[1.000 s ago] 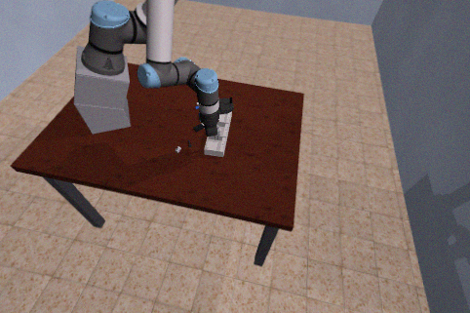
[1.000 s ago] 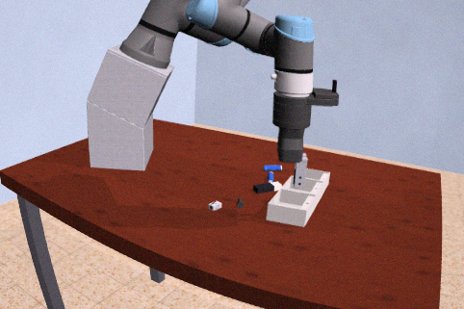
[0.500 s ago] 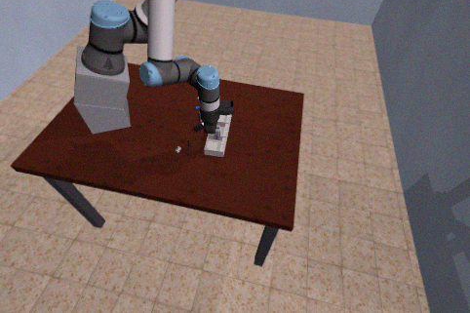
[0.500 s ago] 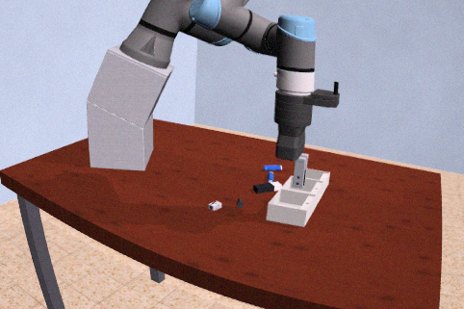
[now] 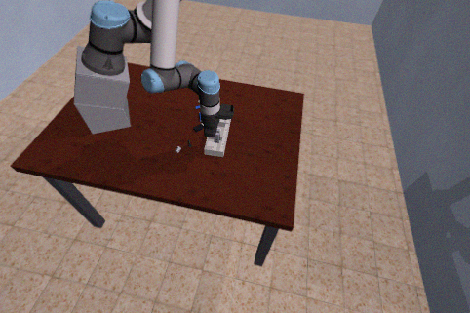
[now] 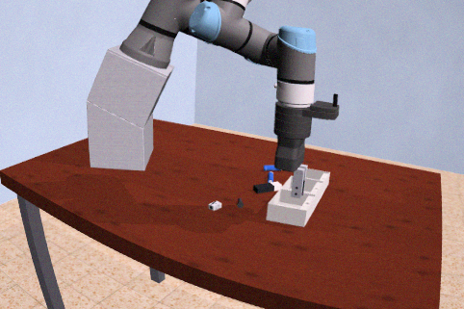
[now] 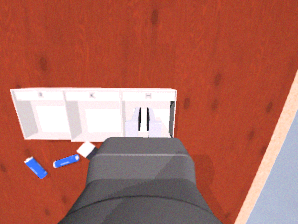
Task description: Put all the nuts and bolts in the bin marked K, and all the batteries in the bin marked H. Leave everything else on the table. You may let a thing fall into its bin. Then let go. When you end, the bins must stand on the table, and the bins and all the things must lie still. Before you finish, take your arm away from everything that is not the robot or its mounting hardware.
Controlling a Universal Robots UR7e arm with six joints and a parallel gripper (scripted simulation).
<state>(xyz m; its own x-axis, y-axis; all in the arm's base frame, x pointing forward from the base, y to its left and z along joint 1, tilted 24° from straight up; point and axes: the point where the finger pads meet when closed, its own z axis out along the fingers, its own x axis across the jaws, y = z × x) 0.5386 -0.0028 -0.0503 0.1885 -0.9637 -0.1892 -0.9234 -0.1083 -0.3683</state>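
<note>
My gripper is now 7 cm to the right of the white three-compartment bin, 4 cm above it and 2 cm past it. From my hand the other things lie so: dark bolt (12 cm behind, 6 cm below, 4 cm to the right); small white piece (15 cm behind, 8 cm to the right, 5 cm below).
</note>
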